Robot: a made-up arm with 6 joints. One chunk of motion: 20 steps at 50 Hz.
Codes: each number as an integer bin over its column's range. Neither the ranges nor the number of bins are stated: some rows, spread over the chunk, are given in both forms.
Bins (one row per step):
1: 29 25 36 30 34 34
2: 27 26 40 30 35 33
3: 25 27 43 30 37 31
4: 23 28 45 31 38 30
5: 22 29 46 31 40 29
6: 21 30 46 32 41 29
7: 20 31 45 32 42 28
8: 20 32 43 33 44 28
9: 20 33 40 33 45 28
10: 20 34 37 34 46 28
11: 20 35 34 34 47 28
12: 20 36 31 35 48 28
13: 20 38 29 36 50 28
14: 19 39 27 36 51 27
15: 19 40 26 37 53 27
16: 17 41 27 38 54 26
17: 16 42 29 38 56 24
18: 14 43 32 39 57 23
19: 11 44 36 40 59 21
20: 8 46 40 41 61 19
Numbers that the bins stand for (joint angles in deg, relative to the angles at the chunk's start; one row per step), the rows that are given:
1: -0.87 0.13 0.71 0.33 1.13 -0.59
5: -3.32 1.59 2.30 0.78 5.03 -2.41
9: -4.02 3.05 1.35 1.67 8.29 -2.78
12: -4.02 4.14 -0.08 2.56 10.24 -2.78
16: -5.06 5.97 -0.71 3.89 14.14 -3.51
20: -8.21 7.79 1.35 5.22 18.70 -6.06
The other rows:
2: -1.57 0.49 1.35 0.33 1.78 -0.95
3: -2.27 0.86 1.83 0.33 3.08 -1.68
4: -2.97 1.22 2.14 0.78 3.73 -2.05
6: -3.67 1.95 2.30 1.22 5.68 -2.41
7: -4.02 2.32 2.14 1.22 6.33 -2.78
8: -4.02 2.68 1.83 1.67 7.63 -2.78
10: -4.02 3.41 0.87 2.11 8.94 -2.78
11: -4.02 3.78 0.40 2.11 9.59 -2.78
13: -4.02 4.87 -0.40 3.00 11.54 -2.78
14: -4.37 5.24 -0.71 3.00 12.19 -3.14
15: -4.37 5.60 -0.87 3.44 13.49 -3.14
17: -5.41 6.33 -0.40 3.89 15.44 -4.24
18: -6.11 6.70 0.08 4.33 16.10 -4.60
19: -7.16 7.06 0.71 4.78 17.40 -5.33

